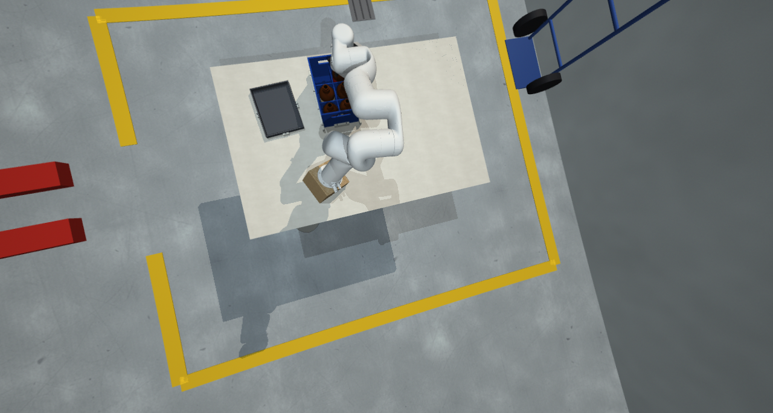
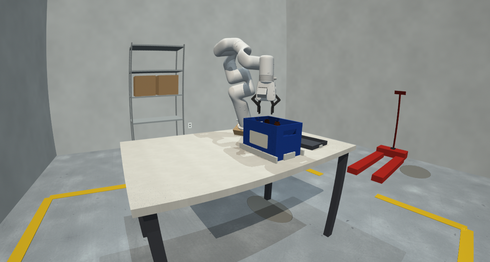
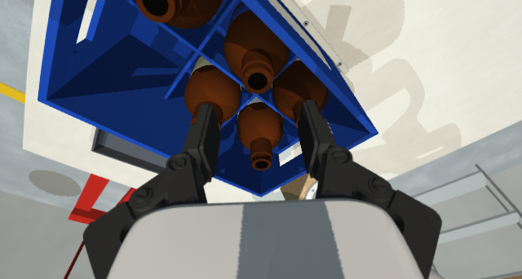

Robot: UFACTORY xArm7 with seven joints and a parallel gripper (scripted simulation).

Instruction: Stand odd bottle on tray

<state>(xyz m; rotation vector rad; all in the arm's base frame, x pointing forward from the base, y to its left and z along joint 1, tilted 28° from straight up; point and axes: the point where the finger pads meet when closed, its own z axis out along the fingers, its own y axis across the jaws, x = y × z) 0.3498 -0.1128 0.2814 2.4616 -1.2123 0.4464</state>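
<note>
Right now my hand is 10 mm short of the blue crate, 40 mm to the right of it and 140 mm above it. From my hand the other things lie so: dark grey tray (50 mm ahead, 340 mm to the left, 220 mm below).
</note>
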